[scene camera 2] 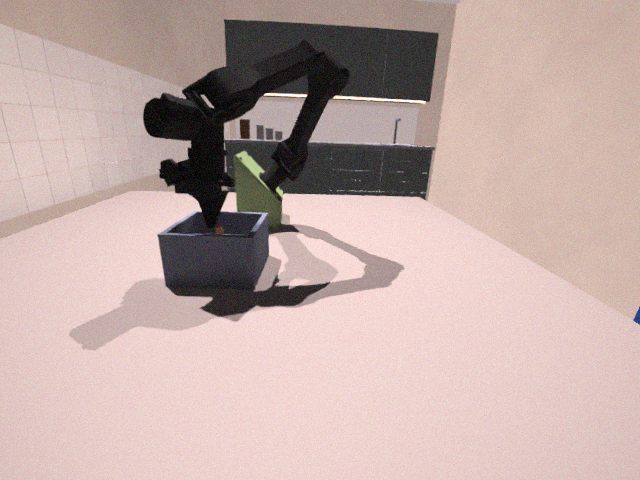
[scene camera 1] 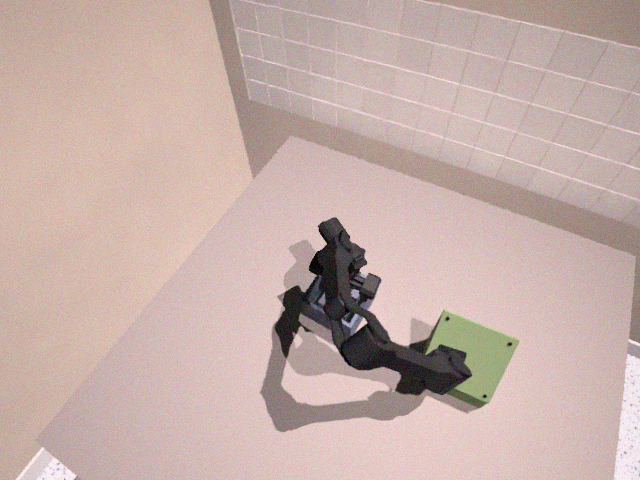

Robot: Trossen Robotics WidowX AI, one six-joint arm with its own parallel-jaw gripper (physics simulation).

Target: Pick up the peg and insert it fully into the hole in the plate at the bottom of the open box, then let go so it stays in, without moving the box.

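Seen in the pictures: gripper, fingertip midpoint: [scene camera 2: 210,228]; arm's base, link origin: [scene camera 2: 267,183] [scene camera 1: 449,360].
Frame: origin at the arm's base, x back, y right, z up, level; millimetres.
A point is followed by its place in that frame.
The open blue-grey box [scene camera 1: 316,316] @(x -361, y 17, z -75 mm) [scene camera 2: 206,263] @(x -397, y 107, z -73 mm) stands on the table under the arm. The small orange-brown top of the peg [scene camera 2: 219,230] @(x -327, y 92, z -36 mm) shows inside the box in scene camera 2, just above the line of the near rim; the rest of it is hidden by the wall. My gripper [scene camera 2: 210,226] @(x -320, y 109, z -34 mm) is shut and empty, pointing down with its fingertips inside the box mouth, close beside the peg top and a little to its left in that view. Whether they touch cannot be told. In scene camera 1 the arm hides the fingertips and the peg. The plate's hole is hidden.
The green wedge-shaped base [scene camera 1: 488,356] @(x 77, y 27, z 35 mm) [scene camera 2: 253,193] @(x -55, y 38, z -20 mm) carries the arm and stands apart from the box. The arm [scene camera 1: 361,348] @(x -192, y -151, z 295 mm) [scene camera 2: 320,77] @(x -247, y -107, z 249 mm) arches between them. A tiled wall [scene camera 1: 439,77] [scene camera 2: 51,113] runs along one side of the table.
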